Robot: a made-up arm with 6 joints.
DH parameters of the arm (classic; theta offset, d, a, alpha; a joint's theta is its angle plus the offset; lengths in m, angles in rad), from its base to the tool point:
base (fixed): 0 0 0 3.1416
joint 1: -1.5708 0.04 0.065 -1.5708
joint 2: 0 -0.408 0.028 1.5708
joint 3: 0 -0.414 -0.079 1.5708
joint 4: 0 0.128 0.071 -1.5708
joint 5: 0 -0.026 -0.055 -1.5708
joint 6: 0 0.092 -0.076 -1.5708
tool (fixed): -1.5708 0.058 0 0
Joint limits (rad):
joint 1: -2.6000..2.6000
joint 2: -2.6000..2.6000
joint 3: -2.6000..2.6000
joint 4: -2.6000..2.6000
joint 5: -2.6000..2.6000
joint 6: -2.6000..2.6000
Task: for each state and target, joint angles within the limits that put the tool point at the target. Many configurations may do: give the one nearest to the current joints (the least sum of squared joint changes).
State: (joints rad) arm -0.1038 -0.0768 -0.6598 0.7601 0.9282 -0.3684
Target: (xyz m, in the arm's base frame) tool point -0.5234 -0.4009 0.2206
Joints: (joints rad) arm 0.0378 0.8075 -0.7218 0.6906 1.1009 -0.2117
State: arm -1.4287 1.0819 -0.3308 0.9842 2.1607 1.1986
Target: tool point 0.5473 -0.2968 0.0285
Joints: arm -2.0097 0.8062 -0.9164 1.0574 1.9955 1.4267
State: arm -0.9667 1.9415 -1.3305 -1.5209 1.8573 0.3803
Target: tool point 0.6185 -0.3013 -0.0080
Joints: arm -1.7849 1.0255 -1.1747 -1.3839 2.3715 0.4220
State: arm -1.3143 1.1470 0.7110 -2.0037 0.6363 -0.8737
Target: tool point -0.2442 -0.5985 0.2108
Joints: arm -0.9224 0.7960 0.9627 -1.8517 0.8361 -0.8122
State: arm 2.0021 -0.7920 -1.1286 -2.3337 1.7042 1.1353
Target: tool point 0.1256 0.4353 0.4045
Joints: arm 1.7656 -0.4771 -1.2234 -2.2463 1.3958 0.9956
